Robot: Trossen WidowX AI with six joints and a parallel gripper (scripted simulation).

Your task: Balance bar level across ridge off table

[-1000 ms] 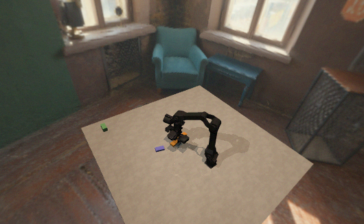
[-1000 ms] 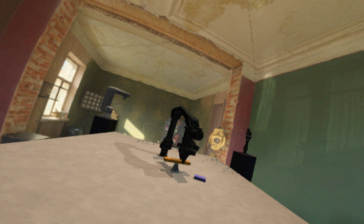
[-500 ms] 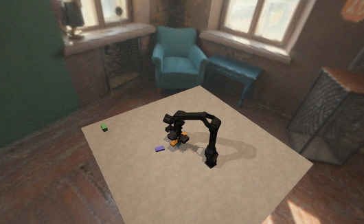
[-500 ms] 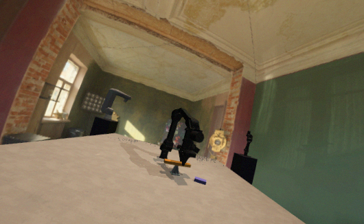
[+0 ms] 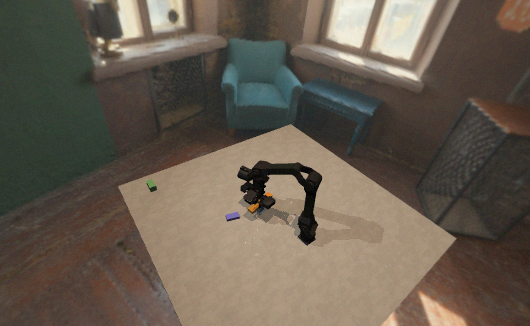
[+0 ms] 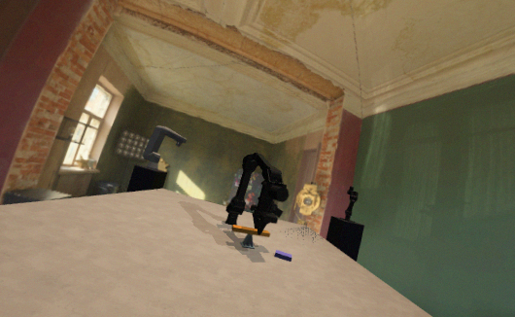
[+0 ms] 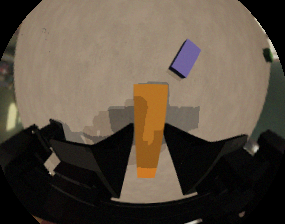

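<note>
My gripper tip is now 10 mm short of the orange bar and 30 mm to the left of it. Also, from my gripper tip: purple block (50 mm ahead, 120 mm to the left, 50 mm below); green block (480 mm ahead, 380 mm to the left, 40 mm below).
</note>
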